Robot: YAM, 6 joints.
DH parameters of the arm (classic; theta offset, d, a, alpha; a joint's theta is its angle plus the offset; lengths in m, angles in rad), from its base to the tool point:
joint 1: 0 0.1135 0.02 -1.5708
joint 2: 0 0 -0.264 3.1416
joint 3: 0.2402 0 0.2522 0
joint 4: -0.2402 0 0.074 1.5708
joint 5: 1.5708 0 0 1.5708
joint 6: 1.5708 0.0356 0 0
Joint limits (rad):
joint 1: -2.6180..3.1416
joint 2: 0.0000..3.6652
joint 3: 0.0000..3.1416
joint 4: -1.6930..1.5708
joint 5: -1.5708..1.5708
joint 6: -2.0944..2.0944
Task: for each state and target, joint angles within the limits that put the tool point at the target. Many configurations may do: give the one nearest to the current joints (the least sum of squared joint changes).
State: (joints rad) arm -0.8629 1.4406 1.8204 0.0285 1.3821 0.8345
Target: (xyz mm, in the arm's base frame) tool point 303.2 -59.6 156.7
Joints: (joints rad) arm -0.0811 1.7331 0.8772 -0.2224 1.3622 0.8345
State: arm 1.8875 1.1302 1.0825 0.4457 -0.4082 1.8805
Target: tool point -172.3 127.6 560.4
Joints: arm 2.4307 1.1886 1.4711 0.5184 -0.4577 1.8805
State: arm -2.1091 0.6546 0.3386 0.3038 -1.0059 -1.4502
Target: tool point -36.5 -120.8 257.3
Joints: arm -2.1121 0.4321 0.2746 0.2933 -1.0543 -1.4502
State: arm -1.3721 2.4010 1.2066 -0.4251 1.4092 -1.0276
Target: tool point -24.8 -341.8 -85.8
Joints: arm -1.5412 2.7012 1.2891 -0.3557 1.3723 -1.0276
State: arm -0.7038 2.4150 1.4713 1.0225 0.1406 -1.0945
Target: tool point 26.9 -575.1 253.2
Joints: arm -1.5142 2.4990 2.0092 0.9027 0.1600 -1.0945
